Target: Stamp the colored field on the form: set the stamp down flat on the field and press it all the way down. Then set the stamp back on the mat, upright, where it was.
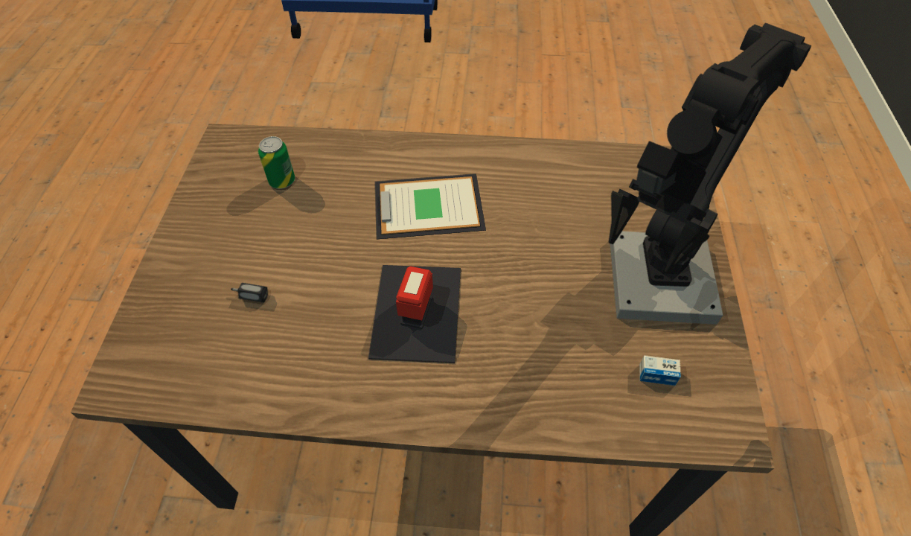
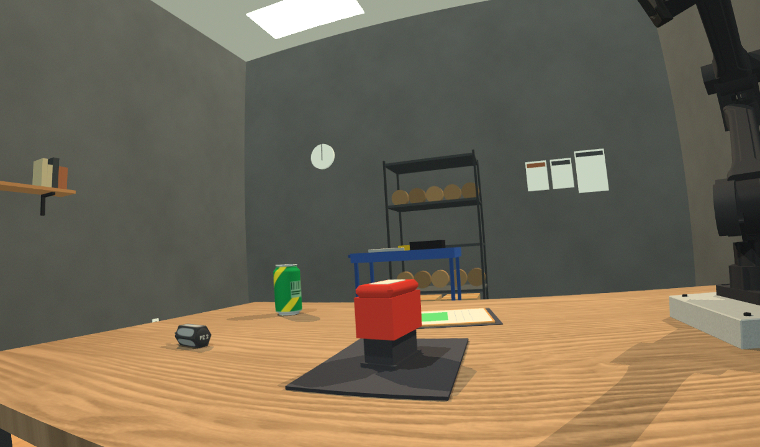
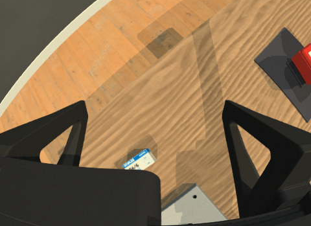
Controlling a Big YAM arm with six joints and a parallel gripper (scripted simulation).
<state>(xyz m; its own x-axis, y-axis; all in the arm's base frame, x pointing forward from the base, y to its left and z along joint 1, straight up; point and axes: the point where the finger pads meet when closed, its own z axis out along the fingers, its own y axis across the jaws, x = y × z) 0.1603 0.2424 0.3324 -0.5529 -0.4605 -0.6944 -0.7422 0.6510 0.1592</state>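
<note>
The red stamp is 360 mm ahead of my hand, 120 mm to the right of it and 310 mm below it. Round my hand: form 370 mm ahead, 410 mm to the right, 360 mm below; dark mat 360 mm ahead, 120 mm to the right, 360 mm below; small black object 720 mm ahead, 130 mm to the right, 350 mm below.
</note>
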